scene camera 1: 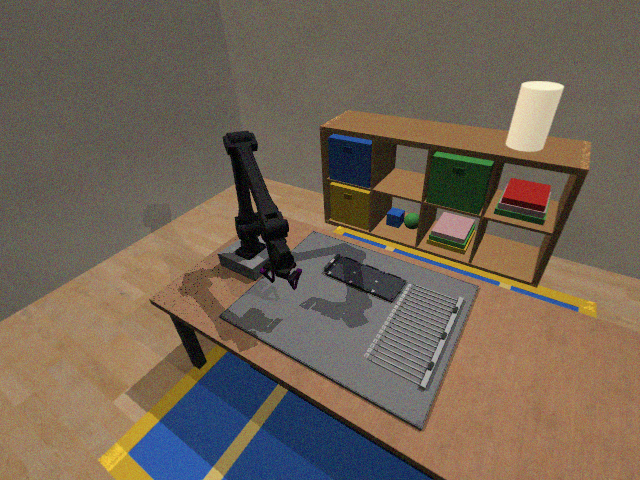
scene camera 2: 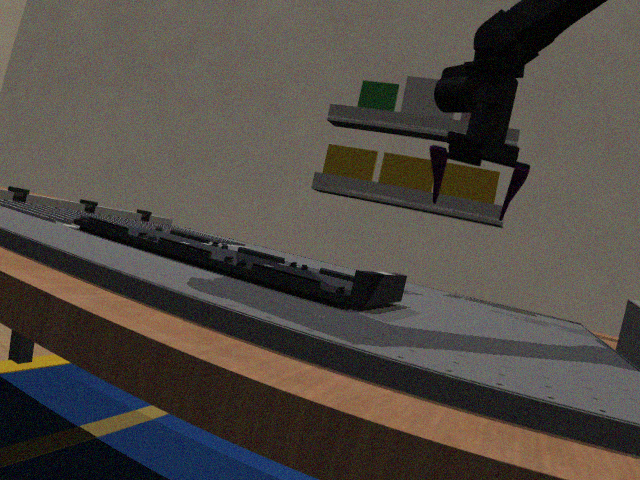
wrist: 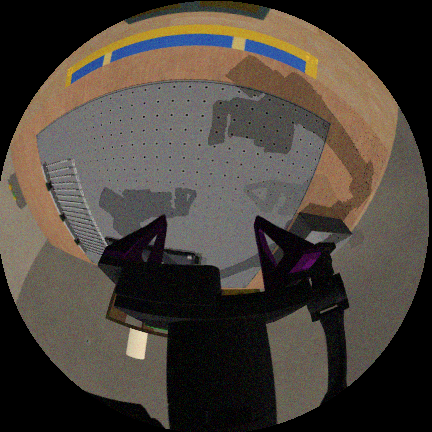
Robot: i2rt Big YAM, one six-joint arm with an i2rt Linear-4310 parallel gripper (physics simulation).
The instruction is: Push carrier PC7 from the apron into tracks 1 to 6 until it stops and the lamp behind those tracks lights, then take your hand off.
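Where they show: gripper, between the fingertips: (scene camera 1: 284,285) (scene camera 2: 466,211) (wrist: 210,219); arm's base, origin of its link: (scene camera 1: 250,250).
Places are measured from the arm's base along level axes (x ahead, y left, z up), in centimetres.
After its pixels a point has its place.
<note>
Carrier PC7, a long black tray (scene camera 1: 364,277) @(x 51.1, y 12.1, z -3.8 cm) (scene camera 2: 289,279) @(x 40.5, y 19.8, z -3.7 cm) (wrist: 183,257) @(x 38.5, y 8.2, z -3.8 cm), lies flat at the back of the grey board. Its right end is close to the silver tracks (scene camera 1: 439,351) (wrist: 67,191); whether it touches them is too small to tell. Small dark blocks (scene camera 1: 443,334) @(x 87.5, y -1.8, z -2.7 cm) stand along the tracks' far bar, none visibly lit. No track numbers can be read. My gripper (scene camera 1: 283,284) @(x 32.5, y -17.0, z 7.8 cm) (scene camera 2: 468,210) @(x 32.5, y -17.0, z 7.8 cm) (wrist: 210,219) @(x 32.5, y -17.0, z 7.8 cm) is open and empty, its purple fingers wide apart. It hangs well above the board, left and in front of the carrier in scene camera 1, touching nothing.
The grey board (scene camera 1: 320,351) @(x 53.6, y -27.1, z -4.9 cm) (scene camera 2: 491,330) @(x 25.2, y 8.9, z -4.9 cm) (wrist: 150,107) @(x 43.8, y -28.7, z -4.9 cm) lies on the wooden table (scene camera 1: 542,382) @(x 118.2, y -2.1, z -6.2 cm). The arm's base (scene camera 1: 242,260) @(x 1.9, y -7.7, z 0.6 cm) stands at the table's left end. A cube shelf (scene camera 1: 439,135) with bins stands behind the table, with a white cylinder (scene camera 1: 535,116) on top.
</note>
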